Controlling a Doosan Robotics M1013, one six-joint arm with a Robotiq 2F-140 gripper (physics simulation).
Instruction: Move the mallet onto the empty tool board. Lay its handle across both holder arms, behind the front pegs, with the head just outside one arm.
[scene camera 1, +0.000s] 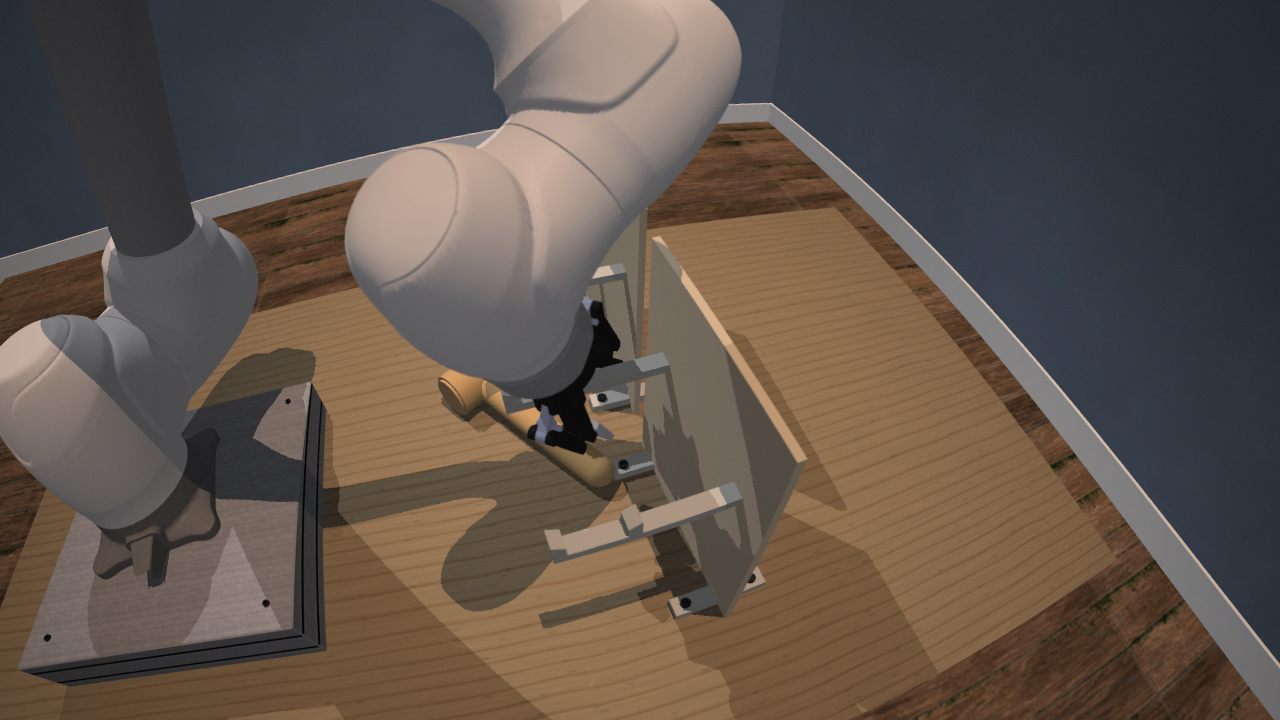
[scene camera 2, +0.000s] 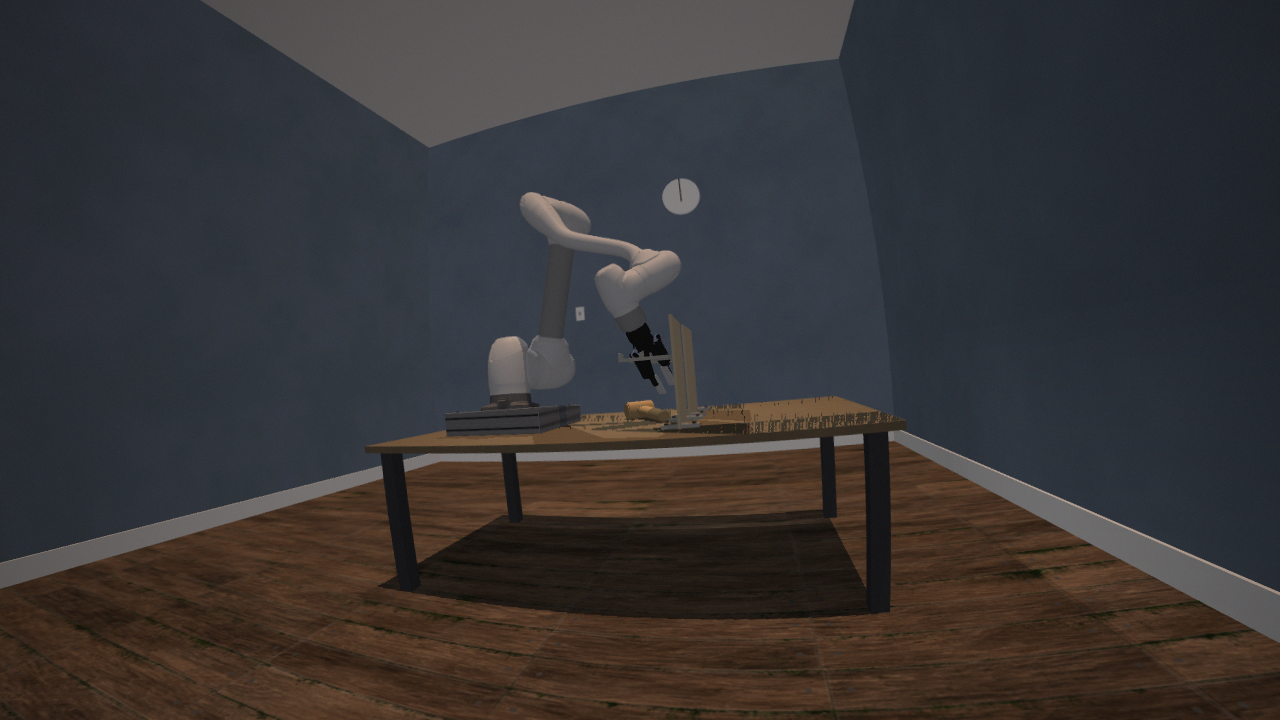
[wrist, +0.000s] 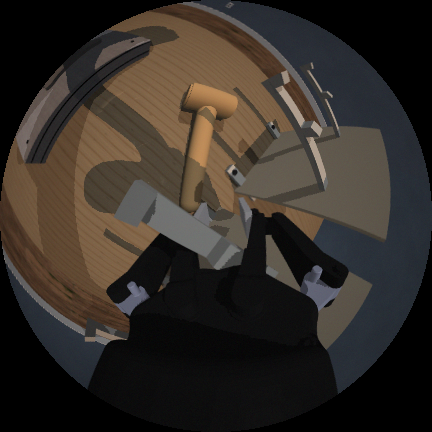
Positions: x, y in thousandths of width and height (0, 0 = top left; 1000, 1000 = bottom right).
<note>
I see my gripper (scene camera 1: 475, 570), a wooden mallet (scene camera 1: 362, 547), a tool board (scene camera 1: 568, 642) and a tool board (scene camera 1: 484, 392).
The wooden mallet is seen too in the wrist view (wrist: 485, 237). My gripper is seen too in scene camera 2 (scene camera 2: 521, 540) and in the wrist view (wrist: 517, 485).
</note>
